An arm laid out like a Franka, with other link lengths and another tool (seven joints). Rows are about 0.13 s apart.
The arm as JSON. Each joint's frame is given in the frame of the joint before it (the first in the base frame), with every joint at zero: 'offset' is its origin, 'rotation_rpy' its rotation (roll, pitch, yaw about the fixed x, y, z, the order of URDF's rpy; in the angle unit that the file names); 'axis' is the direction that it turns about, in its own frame. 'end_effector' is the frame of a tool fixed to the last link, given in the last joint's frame.
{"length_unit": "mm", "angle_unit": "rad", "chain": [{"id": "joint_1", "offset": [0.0, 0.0, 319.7], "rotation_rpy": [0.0, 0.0, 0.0], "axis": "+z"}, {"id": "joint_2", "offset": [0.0, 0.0, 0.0], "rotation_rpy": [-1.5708, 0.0, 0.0], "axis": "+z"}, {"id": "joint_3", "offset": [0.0, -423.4, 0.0], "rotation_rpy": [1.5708, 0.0, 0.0], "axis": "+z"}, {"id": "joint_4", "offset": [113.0, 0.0, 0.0], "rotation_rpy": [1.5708, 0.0, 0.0], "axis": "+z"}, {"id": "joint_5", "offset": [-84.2, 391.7, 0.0], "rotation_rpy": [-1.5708, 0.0, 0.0], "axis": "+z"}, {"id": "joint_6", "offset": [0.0, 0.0, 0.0], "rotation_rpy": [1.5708, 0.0, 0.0], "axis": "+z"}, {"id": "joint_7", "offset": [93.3, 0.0, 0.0], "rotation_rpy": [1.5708, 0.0, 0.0], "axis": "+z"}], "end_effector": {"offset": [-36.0, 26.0, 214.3], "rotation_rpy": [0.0, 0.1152, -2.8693]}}
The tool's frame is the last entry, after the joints.
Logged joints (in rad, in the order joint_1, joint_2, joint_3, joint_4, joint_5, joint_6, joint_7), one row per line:
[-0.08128 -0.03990 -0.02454 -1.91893 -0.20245 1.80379 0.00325]
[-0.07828 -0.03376 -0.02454 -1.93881 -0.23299 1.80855 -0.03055]
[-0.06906 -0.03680 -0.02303 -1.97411 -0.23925 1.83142 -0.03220]
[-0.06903 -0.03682 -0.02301 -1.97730 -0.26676 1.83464 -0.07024]
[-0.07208 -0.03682 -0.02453 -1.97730 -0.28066 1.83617 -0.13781]
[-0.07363 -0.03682 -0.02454 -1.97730 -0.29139 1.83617 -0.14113]
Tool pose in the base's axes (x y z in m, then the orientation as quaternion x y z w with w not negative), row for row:
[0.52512 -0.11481 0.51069 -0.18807 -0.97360 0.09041 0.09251]
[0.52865 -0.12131 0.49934 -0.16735 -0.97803 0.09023 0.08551]
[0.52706 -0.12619 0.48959 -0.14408 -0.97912 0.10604 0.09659]
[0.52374 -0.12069 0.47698 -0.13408 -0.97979 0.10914 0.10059]
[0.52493 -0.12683 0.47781 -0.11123 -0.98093 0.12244 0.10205]
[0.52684 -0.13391 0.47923 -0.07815 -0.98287 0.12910 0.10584]
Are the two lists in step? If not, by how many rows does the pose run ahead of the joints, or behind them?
The pose runs 1 row behind the joints: the pose in row i belongs to the joints in row i - 1.
